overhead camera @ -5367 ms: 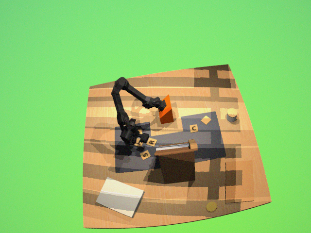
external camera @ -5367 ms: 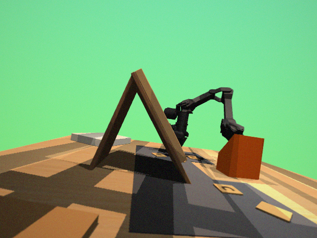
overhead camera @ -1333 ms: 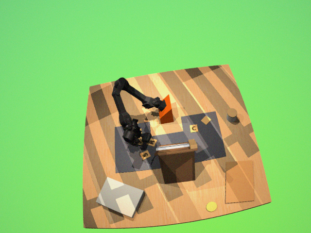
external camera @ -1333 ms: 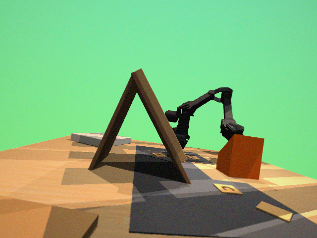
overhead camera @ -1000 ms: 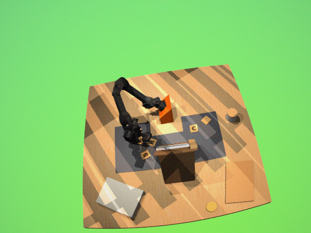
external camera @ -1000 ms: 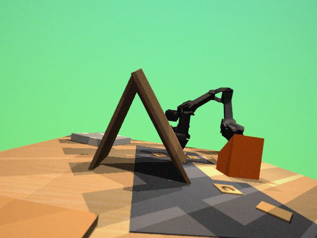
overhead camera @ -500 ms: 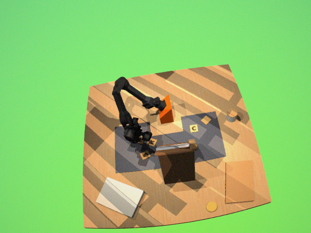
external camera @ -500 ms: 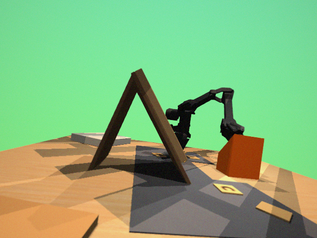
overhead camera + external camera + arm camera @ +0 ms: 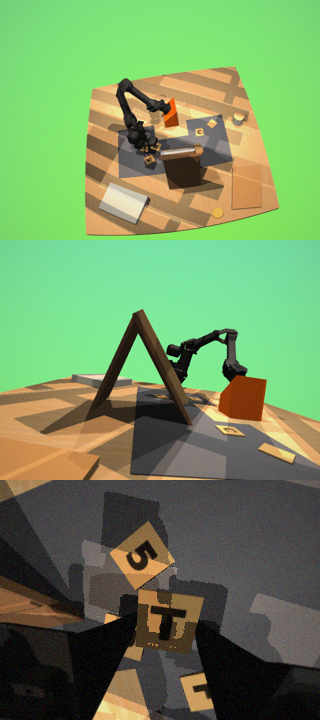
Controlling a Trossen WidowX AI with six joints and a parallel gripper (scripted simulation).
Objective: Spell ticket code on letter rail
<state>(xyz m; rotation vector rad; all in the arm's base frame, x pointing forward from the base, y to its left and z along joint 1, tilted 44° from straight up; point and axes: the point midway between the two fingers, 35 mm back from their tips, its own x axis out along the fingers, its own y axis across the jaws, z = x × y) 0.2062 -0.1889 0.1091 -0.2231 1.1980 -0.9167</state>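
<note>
My gripper tip is now 11 cm short of the white ticket, 22 cm to the right of it and 4 cm below it. From my gripper tip the other things lie so: dark mat (2 cm behind, 18 cm to the left, 4 cm below); then flat tan slab (48 cm ahead, 57 cm to the left, 4 cm below).
</note>
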